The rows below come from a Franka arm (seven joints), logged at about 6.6 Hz.
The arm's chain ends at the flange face. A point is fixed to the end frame.
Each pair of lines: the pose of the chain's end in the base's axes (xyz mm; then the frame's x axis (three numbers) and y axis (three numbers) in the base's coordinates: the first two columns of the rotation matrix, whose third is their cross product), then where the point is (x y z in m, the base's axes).
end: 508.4 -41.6 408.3 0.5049 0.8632 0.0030 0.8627 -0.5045 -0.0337
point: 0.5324 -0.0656 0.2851
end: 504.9 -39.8 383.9 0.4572 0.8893 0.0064 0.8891 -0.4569 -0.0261
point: 0.5312 -0.0626 0.2609
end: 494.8 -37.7 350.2 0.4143 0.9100 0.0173 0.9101 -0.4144 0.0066
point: 0.5264 -0.0596 0.2283
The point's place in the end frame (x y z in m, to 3 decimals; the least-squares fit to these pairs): -0.009 0.037 0.122
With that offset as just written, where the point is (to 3 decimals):
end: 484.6 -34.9 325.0 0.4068 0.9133 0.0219 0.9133 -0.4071 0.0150
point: 0.517 -0.056 0.203
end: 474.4 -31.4 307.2 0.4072 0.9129 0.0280 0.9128 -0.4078 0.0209
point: 0.508 -0.053 0.186
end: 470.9 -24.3 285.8 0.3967 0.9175 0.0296 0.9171 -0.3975 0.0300
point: 0.506 -0.045 0.165
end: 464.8 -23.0 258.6 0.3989 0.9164 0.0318 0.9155 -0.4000 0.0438
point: 0.502 -0.045 0.138
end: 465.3 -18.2 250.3 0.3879 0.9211 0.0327 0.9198 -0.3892 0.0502
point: 0.503 -0.040 0.130
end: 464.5 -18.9 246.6 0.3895 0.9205 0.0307 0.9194 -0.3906 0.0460
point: 0.502 -0.040 0.126
